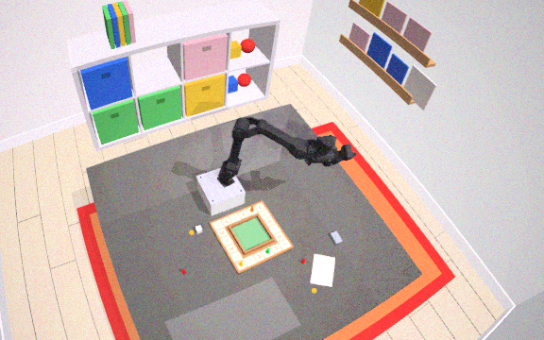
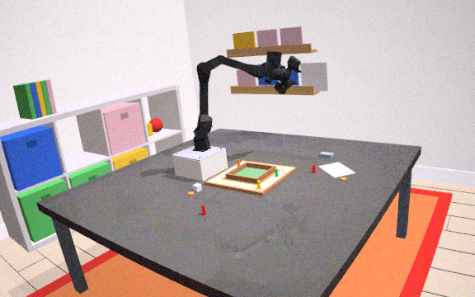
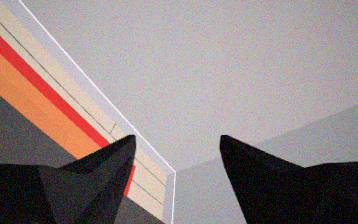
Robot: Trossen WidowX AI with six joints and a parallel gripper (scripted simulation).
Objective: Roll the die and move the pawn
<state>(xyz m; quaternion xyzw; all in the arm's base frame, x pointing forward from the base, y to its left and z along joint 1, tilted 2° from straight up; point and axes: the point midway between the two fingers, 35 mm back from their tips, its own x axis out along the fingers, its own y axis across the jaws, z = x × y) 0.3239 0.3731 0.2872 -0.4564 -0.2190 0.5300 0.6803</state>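
Now: gripper tip 23 cm past the white die, 63 cm to the left of it and 35 cm above it. The rest, counted from my gripper tip: grey block: 16 cm ahead, 12 cm to the right, 36 cm below; then orange pawn: 18 cm behind, 37 cm to the right, 34 cm below; then white card: 25 cm ahead, 29 cm to the right, 37 cm below.
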